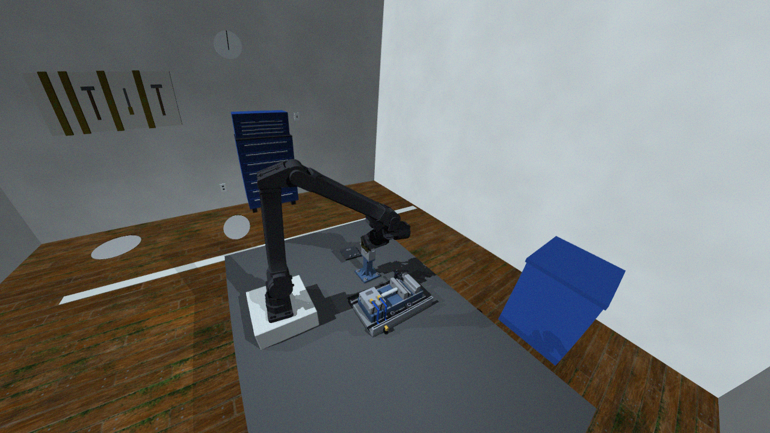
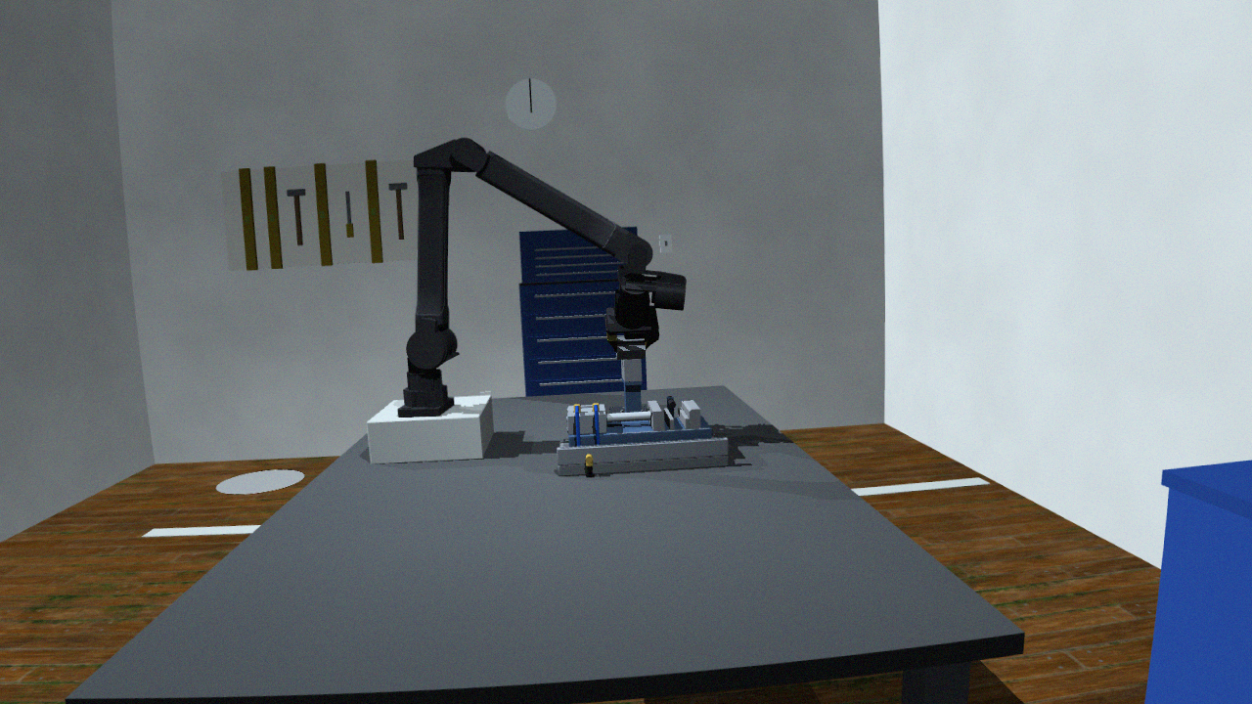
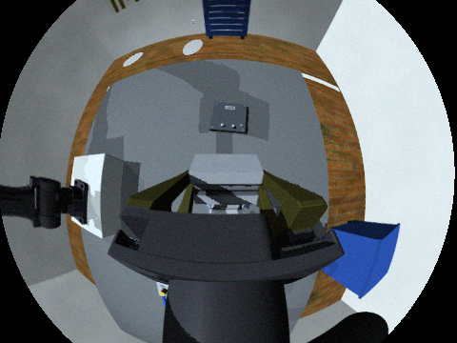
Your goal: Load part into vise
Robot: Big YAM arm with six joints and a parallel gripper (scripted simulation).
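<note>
Now: the part right at my hand. Round my hand: air cylinder (22 cm to the right, 11 cm below, 8 cm behind); vise (21 cm to the right, 14 cm below, 2 cm ahead).
</note>
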